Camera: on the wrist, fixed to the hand. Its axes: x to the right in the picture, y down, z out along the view.
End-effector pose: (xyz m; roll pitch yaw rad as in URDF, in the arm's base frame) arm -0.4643 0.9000 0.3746 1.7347 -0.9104 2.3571
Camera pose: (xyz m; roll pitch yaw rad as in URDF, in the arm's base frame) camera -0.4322 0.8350 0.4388 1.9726 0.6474 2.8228
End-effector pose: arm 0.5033 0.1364 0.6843 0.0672 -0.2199 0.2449
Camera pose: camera 0.4962 0.2284 0.6547 0.3400 0.2719 -1.3051
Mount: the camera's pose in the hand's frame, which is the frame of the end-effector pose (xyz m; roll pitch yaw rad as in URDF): 0.0086 0.0886 -0.0383 0.1145 0.2026 -1.6107
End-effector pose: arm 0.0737 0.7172 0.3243 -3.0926 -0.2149 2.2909
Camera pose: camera 0.1409 0.7777 0.3593 3.0331 -0.2371 -2.3275
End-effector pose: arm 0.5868 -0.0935 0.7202 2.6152 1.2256 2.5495
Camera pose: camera 0.5558 -0.0035 0.7384 -1.7757 0.0708 -1.8445
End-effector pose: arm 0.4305 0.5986 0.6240 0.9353 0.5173 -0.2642
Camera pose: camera 0.4827 0.6709 0.6620 -0.8414 0.8774 -2.6907
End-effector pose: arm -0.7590 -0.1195 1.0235 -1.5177 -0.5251 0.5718
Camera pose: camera -0.6964 -0.1191 0.9495 1.3039 -0.9560 -2.1160
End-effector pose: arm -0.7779 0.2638 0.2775 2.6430 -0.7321 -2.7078
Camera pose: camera -0.7626 0.3365 0.3398 2.5167 0.2452 -1.3086
